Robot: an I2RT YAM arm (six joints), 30 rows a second.
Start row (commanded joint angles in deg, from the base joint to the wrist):
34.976 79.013 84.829 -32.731 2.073 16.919
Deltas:
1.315 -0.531 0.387 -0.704 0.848 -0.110
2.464 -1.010 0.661 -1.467 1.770 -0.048
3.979 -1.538 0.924 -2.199 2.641 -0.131
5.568 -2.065 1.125 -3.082 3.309 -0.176
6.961 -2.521 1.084 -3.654 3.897 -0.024
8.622 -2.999 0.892 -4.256 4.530 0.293
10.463 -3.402 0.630 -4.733 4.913 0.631
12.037 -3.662 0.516 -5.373 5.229 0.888
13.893 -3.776 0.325 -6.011 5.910 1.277
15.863 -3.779 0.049 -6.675 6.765 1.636
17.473 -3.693 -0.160 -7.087 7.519 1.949
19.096 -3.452 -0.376 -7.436 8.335 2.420
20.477 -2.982 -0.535 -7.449 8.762 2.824
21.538 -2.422 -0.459 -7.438 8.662 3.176
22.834 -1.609 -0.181 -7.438 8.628 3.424
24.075 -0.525 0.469 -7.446 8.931 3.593
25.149 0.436 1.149 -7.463 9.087 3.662
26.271 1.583 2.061 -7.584 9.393 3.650
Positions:
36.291 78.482 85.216 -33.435 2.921 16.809
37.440 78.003 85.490 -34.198 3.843 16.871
38.955 77.475 85.753 -34.930 4.714 16.788
40.544 76.948 85.954 -35.813 5.382 16.743
41.937 76.492 85.913 -36.385 5.970 16.895
43.598 76.014 85.721 -36.987 6.603 17.212
45.439 75.611 85.459 -37.464 6.986 17.550
47.013 75.351 85.345 -38.104 7.302 17.807
48.869 75.237 85.154 -38.742 7.983 18.196
50.839 75.234 84.878 -39.406 8.838 18.555
52.449 75.320 84.669 -39.818 9.592 18.868
54.072 75.561 84.453 -40.167 10.408 19.339
55.453 76.031 84.294 -40.180 10.835 19.743
56.514 76.591 84.370 -40.169 10.735 20.095
57.810 77.404 84.648 -40.169 10.701 20.343
59.051 78.488 85.298 -40.177 11.004 20.512
60.125 79.449 85.978 -40.194 11.160 20.581
61.247 80.596 86.890 -40.315 11.466 20.569

